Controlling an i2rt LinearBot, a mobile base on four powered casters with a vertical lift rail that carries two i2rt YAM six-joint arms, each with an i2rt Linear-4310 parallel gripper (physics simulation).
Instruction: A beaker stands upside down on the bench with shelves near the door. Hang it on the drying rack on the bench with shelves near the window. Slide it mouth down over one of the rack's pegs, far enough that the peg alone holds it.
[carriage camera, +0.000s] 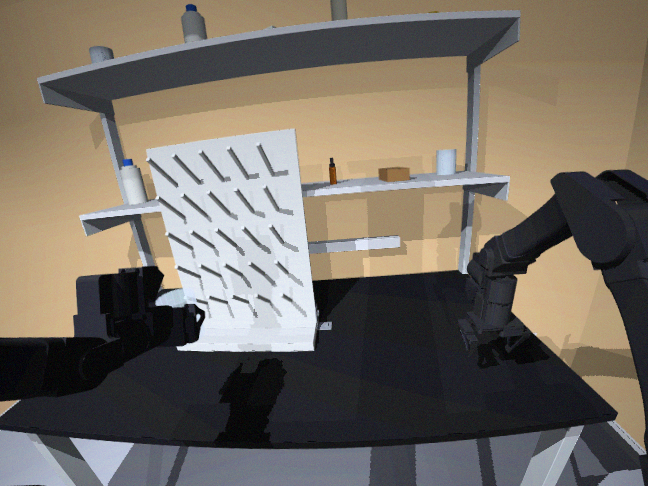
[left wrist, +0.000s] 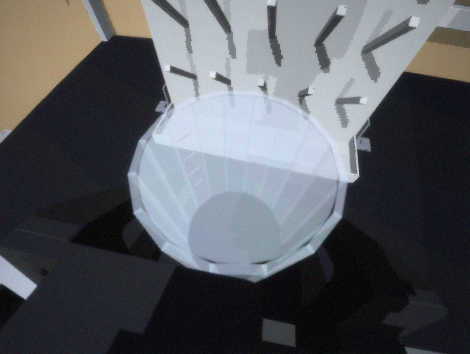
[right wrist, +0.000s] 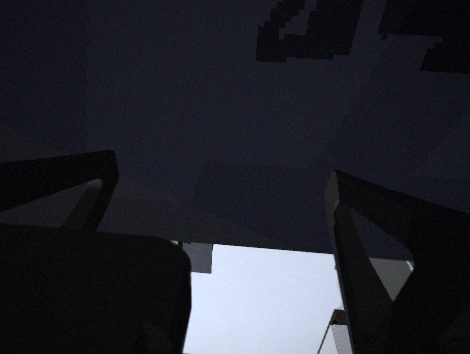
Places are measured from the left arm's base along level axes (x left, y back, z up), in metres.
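Pixels of known places: left gripper, fingertip midpoint: (carriage camera: 188, 315) (left wrist: 241, 182); right gripper, fingertip midpoint: (carriage camera: 487, 352) (right wrist: 222, 172).
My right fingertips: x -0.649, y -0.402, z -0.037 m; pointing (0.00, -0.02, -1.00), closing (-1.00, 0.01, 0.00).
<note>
Behind a point stands the place of what it marks.
The clear beaker (carriage camera: 170, 298) {x 0.013, y -0.327, z 0.204 m} (left wrist: 235, 185) {x 0.005, y -0.323, z 0.204 m} is in my left gripper (carriage camera: 196, 320) {x 0.007, y -0.354, z 0.149 m} (left wrist: 241, 182) {x 0.007, y -0.354, z 0.149 m}; in the left wrist view its wide rim faces the camera and a smaller round disc shows at its far end. The left gripper is shut on it, above the bench at the rack's lower left; the carriage view hides most of the beaker behind it. The white drying rack (carriage camera: 230, 340) {x 0.072, y -0.608, z -0.118 m} (left wrist: 210, 55) {x 0.122, y -0.676, z 0.041 m} stands with its pegs sloping up and outward. Its lowest pegs show just above the beaker in the left wrist view. My right gripper (carriage camera: 490, 345) {x -0.649, y -0.402, z -0.037 m} (right wrist: 222, 172) {x -0.649, y -0.402, z -0.037 m} is open and empty, pointing down over the bench's right side.
The black bench (carriage camera: 366, 392) {x -0.355, y -0.390, z -0.122 m} carries the rack. Behind it are a lower shelf (carriage camera: 418, 182) {x -0.571, y -0.729, z 0.333 m} with a brown bottle (carriage camera: 332, 174) {x -0.309, y -0.853, z 0.370 m}, a brown box (carriage camera: 394, 174) {x -0.511, y -0.790, z 0.357 m} and a pale cylinder (carriage camera: 445, 162) {x -0.722, y -0.892, z 0.380 m}, and an upper shelf (carriage camera: 293, 49) {x -0.219, y -0.840, z 0.773 m}. A white blue-capped bottle (carriage camera: 133, 184) {x 0.478, y -0.884, z 0.413 m} stands left of the rack.
</note>
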